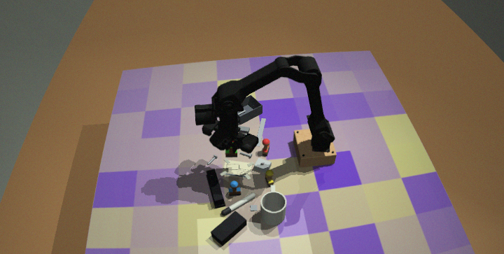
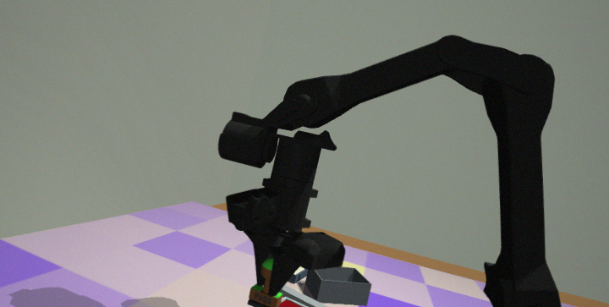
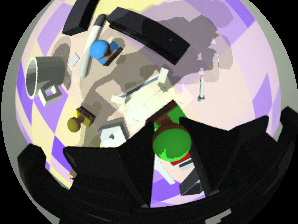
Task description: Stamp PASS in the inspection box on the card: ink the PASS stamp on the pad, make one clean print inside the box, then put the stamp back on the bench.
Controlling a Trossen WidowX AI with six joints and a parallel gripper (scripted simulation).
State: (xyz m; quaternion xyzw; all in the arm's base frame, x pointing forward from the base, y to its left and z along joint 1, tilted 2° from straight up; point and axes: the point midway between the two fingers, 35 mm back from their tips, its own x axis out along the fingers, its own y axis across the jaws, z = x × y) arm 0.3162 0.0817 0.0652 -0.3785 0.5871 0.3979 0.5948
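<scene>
The white card lies 2 cm behind my gripper tip, 1 cm to the left of it and 9 cm below it. Also, from my gripper tip: blue-knobbed stamp 2 cm behind, 11 cm to the left, 7 cm below; small grey block 11 cm behind, 1 cm to the right, 7 cm below; green-knobbed stamp right at my gripper tip.
</scene>
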